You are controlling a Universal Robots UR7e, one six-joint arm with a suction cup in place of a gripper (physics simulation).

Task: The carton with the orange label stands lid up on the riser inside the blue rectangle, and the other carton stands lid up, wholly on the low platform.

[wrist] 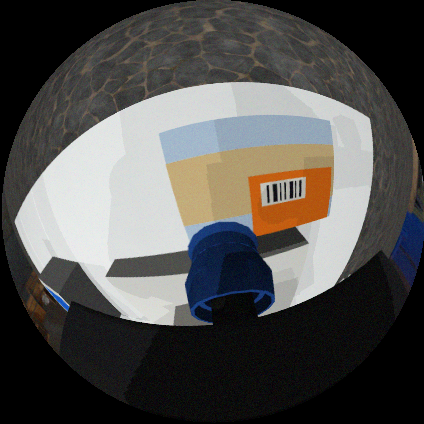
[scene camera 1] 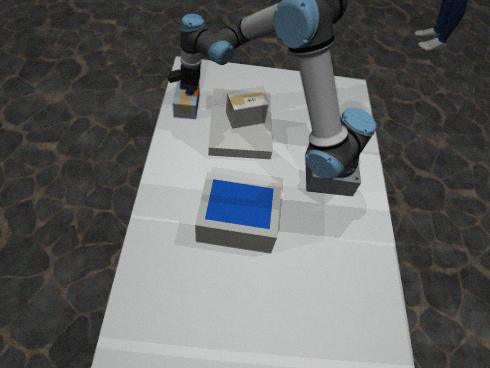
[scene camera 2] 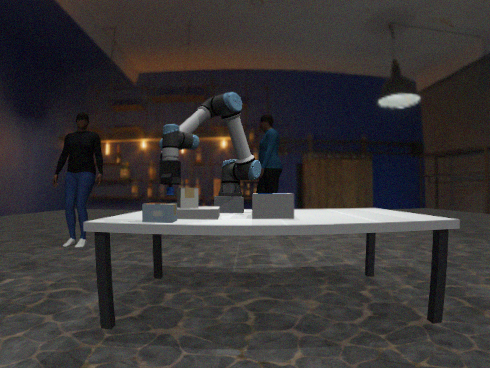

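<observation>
The carton with the orange label lies on the table at the far left corner, its orange barcode label facing up. My suction cup hangs straight above this carton, and in the side view a small gap shows between them. The other carton, grey with a tan top and a white label, stands on the low platform. The riser carries the blue rectangle, which is bare.
The arm's base stands on the table to the right of the riser and the platform. The table edge runs close to the left of the orange-label carton. Two people stand behind the table.
</observation>
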